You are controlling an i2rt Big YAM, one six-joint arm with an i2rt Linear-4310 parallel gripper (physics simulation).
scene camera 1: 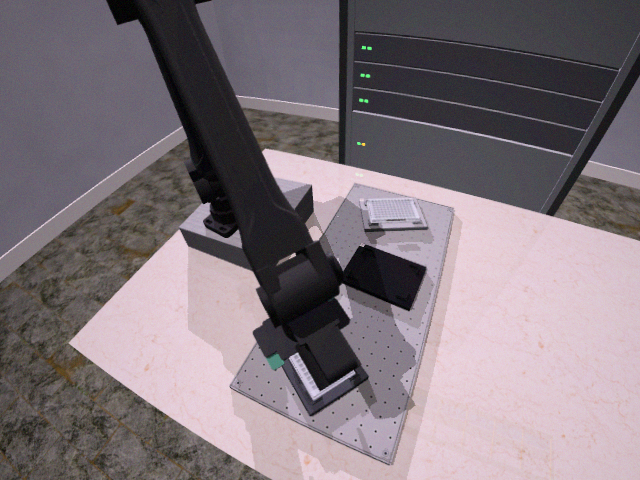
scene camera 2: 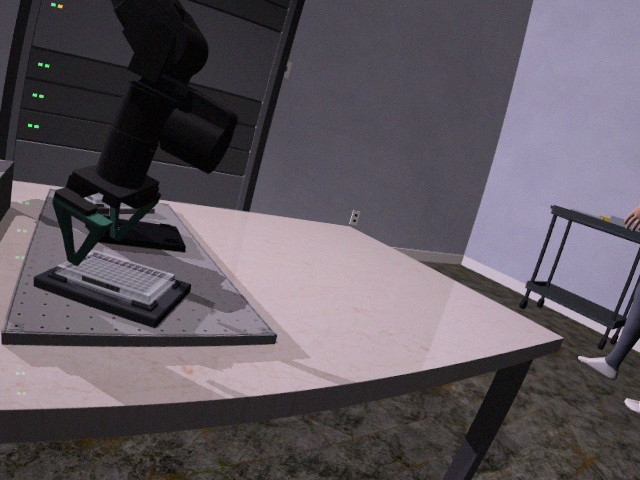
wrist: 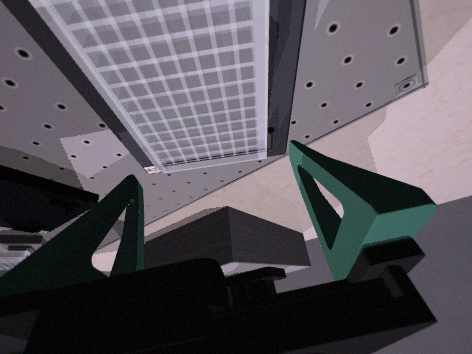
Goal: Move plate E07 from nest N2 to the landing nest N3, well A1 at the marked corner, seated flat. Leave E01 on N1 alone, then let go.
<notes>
My gripper (scene camera 2: 95, 250) is open and holds nothing. Further things: a black nest (scene camera 2: 160, 236).
My gripper is seen too in scene camera 1 (scene camera 1: 303, 337) and in the wrist view (wrist: 213, 164). The black nest also shows in the wrist view (wrist: 41, 205).
</notes>
